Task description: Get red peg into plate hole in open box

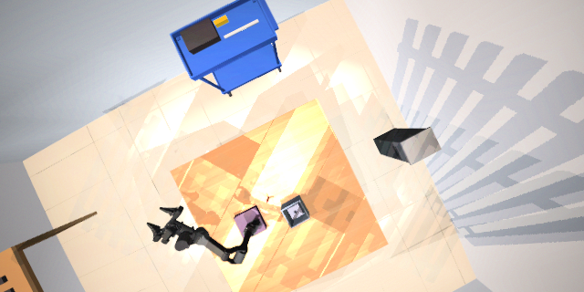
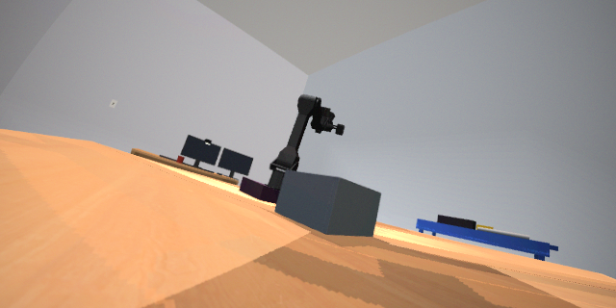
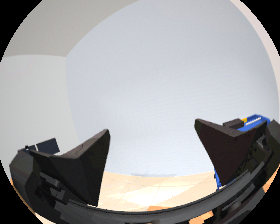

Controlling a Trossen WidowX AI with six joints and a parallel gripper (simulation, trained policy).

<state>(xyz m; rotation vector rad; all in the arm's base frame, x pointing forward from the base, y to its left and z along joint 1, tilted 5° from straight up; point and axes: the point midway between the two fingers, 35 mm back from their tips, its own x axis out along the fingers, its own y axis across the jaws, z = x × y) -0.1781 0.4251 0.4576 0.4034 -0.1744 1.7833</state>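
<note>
Right now my gripper tip is 35 cm short of the red peg, 39 cm to the left of it and 46 cm above it. From my gripper tip the other things lie so: grey box 46 cm ahead, 59 cm to the right, 47 cm below; pale plate 46 cm ahead, 59 cm to the right, 45 cm below.
</note>
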